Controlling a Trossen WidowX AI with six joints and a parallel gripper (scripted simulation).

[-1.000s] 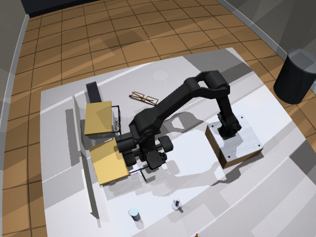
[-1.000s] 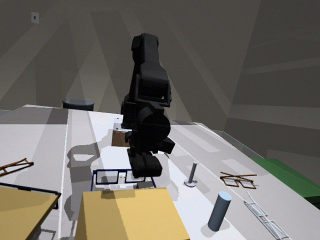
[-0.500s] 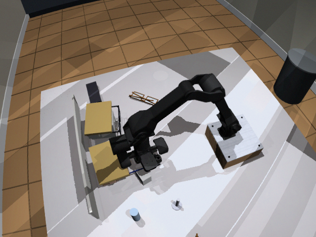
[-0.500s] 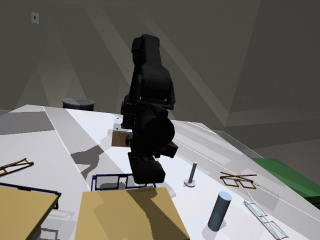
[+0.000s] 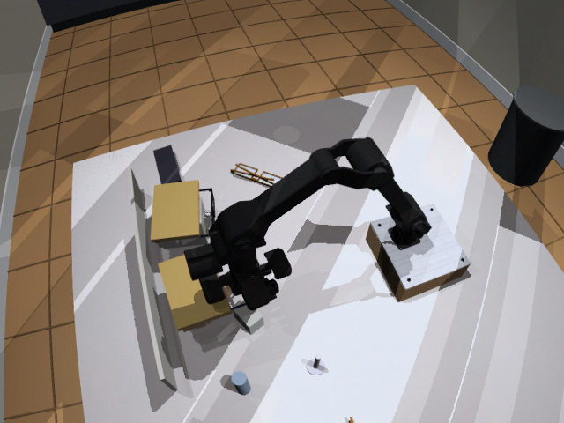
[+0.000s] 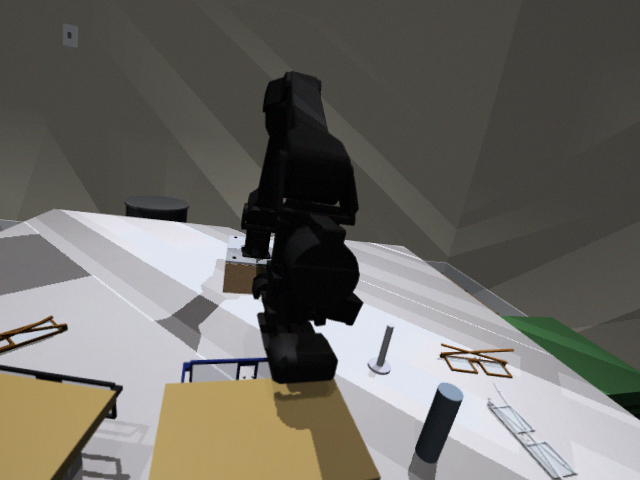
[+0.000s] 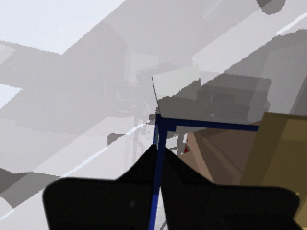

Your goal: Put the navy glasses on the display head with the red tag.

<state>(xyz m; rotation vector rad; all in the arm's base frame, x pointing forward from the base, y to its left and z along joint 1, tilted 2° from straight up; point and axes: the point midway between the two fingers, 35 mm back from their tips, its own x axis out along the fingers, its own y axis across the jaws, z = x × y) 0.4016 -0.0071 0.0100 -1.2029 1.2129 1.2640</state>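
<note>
The white block lies 40 mm to the left of my gripper tip, 40 mm below it and 20 mm ahead of it. Also, from my gripper tip: grey peg: 200 mm to the left, 80 mm behind, 40 mm below; then panel: 220 mm ahead, 150 mm to the right, 10 mm below.
</note>
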